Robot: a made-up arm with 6 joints. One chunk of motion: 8 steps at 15 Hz.
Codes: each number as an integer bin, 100 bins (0 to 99) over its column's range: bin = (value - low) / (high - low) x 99, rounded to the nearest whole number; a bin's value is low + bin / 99 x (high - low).
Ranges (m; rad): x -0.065..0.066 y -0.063..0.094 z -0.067..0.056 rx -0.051..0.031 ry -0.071..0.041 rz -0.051..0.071
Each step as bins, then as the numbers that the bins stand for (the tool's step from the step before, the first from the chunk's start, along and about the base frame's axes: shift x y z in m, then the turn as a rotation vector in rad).
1 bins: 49 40 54 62 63 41
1 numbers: -0.00016 0.00043 0.00009 0.00035 0.00027 -0.00047
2 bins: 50 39 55 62 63 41
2 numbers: 0.00116 -0.00115 0.00133 0.00035 0.00027 -0.00047
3 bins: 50 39 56 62 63 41
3 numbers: 0.00116 -0.00115 0.00258 0.00035 0.00027 -0.00047
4 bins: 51 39 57 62 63 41
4 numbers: 0.00248 -0.00115 0.00382 0.00035 0.00027 -0.00047
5 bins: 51 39 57 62 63 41
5 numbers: 0.00248 -0.00115 0.00382 0.00035 0.00027 -0.00047
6 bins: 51 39 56 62 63 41
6 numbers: 0.00248 -0.00115 0.00258 0.00035 0.00027 -0.00047
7 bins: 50 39 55 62 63 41
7 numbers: 0.00116 -0.00115 0.00133 0.00035 0.00027 -0.00047
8 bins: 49 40 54 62 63 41
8 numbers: -0.00016 0.00043 0.00009 0.00035 0.00027 -0.00047
